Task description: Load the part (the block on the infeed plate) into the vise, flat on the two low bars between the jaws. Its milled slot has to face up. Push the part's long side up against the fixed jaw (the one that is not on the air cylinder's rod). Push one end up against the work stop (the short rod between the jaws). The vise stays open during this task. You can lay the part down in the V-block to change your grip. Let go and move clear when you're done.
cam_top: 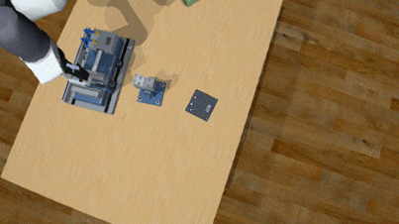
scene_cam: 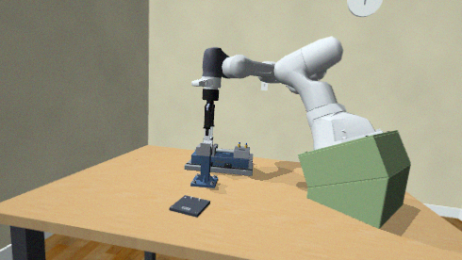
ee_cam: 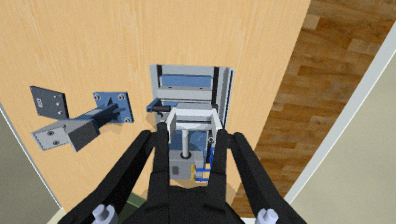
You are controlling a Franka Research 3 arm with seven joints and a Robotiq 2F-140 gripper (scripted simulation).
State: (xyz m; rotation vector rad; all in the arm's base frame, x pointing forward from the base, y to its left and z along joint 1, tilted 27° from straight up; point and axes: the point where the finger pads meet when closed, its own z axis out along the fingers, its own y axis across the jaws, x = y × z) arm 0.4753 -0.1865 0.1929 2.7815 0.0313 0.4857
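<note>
Right now my hand is 20 mm above the grey part. The rest, counted from my hand: vise (100 mm below, 70 mm behind, 20 mm to the left); then dark work stop rod (70 mm to the left, 50 mm below); then grey air cylinder (160 mm behind, 60 mm below, 30 mm to the left).
</note>
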